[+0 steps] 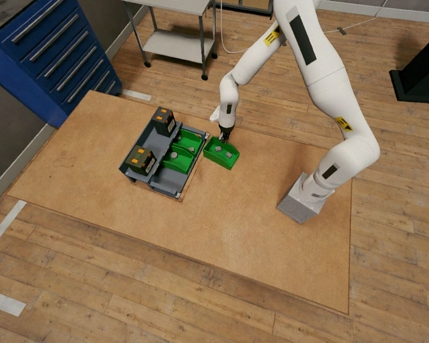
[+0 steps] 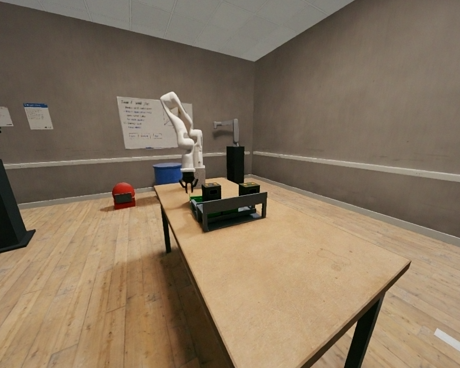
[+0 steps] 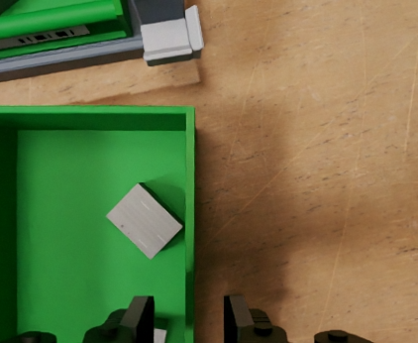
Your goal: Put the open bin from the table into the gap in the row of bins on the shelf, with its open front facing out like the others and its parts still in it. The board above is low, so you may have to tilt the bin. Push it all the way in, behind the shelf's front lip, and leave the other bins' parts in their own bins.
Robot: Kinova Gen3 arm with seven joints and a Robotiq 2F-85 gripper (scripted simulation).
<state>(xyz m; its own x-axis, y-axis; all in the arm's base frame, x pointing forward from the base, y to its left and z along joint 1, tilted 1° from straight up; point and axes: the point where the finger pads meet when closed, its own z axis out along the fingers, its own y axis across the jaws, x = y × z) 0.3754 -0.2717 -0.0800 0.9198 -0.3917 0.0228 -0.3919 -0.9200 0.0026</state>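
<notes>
Now: hand 40 mm short of the grey part, 10 mm to the right of it and 100 mm above it. From my hand the other things lie so: grey shelf 280 mm ahead, 110 mm to the left, 40 mm below.
</notes>
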